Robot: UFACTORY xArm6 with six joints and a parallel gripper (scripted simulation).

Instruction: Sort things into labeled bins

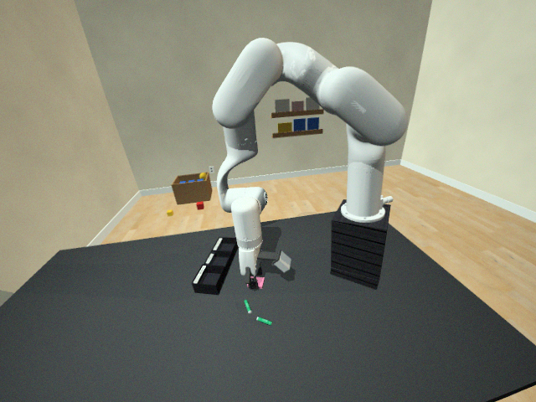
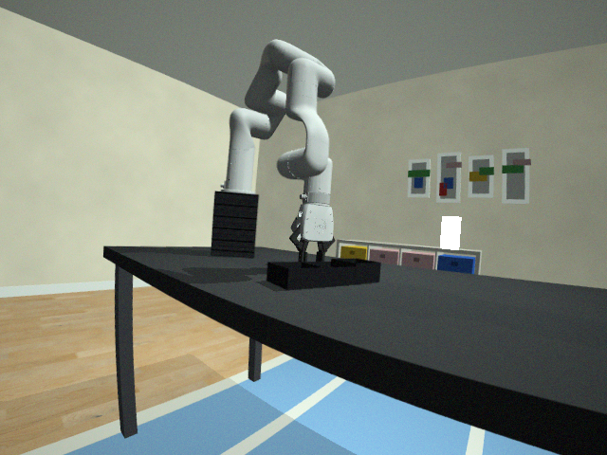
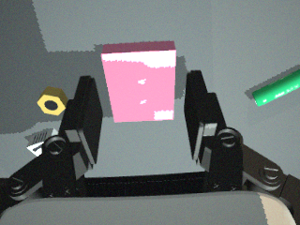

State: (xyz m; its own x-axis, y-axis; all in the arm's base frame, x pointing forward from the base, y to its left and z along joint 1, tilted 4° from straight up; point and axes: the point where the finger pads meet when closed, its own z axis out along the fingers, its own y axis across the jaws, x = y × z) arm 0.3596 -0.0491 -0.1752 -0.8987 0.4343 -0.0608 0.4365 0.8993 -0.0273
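The pink flat pad lies 2 cm below my hand. From my hand the other things lie so: battery: 4 cm ahead, 8 cm to the left, 2 cm below; white part: 1 cm ahead, 10 cm to the right, 2 cm below; yellow hex nut: 2 cm behind, 6 cm to the right, 3 cm below.
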